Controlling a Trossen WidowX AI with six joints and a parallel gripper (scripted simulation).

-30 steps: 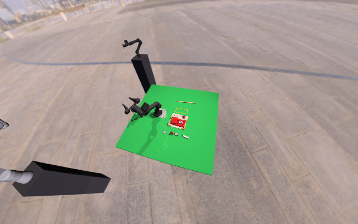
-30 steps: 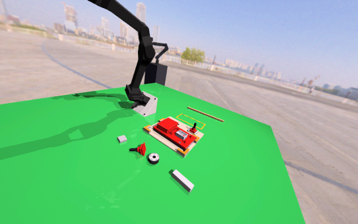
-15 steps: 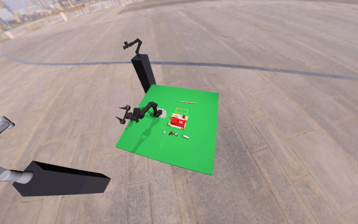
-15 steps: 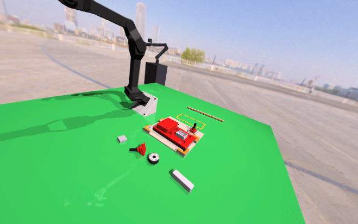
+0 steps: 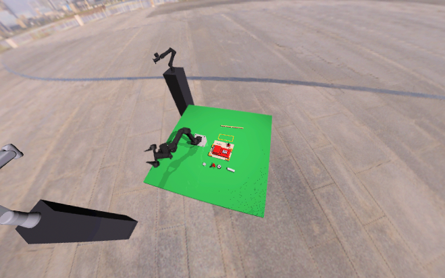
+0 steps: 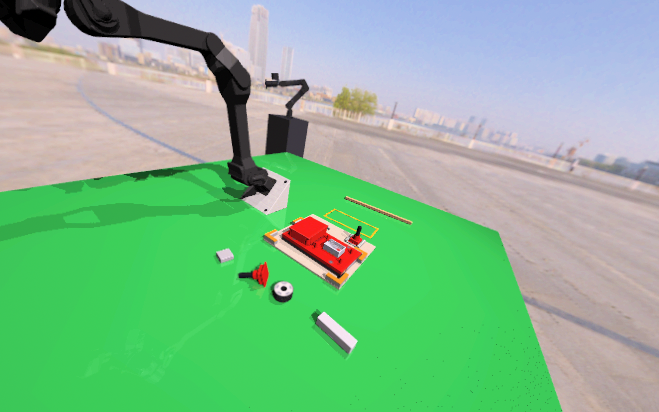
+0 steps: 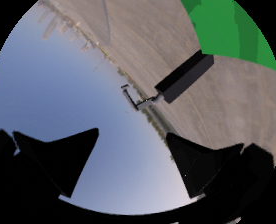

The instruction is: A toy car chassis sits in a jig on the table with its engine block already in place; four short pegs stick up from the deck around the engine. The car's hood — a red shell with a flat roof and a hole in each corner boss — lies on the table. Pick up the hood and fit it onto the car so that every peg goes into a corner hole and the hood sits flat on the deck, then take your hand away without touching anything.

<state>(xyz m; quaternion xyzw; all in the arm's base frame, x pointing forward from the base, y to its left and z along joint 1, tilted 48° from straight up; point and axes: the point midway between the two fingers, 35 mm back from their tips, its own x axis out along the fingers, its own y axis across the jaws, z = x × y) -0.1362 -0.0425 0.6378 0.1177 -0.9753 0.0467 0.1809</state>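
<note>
Right now my gripper tip is 450 mm to the right of the red hood, 430 mm short of it and 420 mm above it. Round my gripper tip: grey wheel 520 mm ahead, 450 mm below, 270 mm to the left; beige jig 480 mm ahead, 460 mm to the left, 440 mm below; grey block 450 mm below, 350 mm ahead, 250 mm to the left.
</note>
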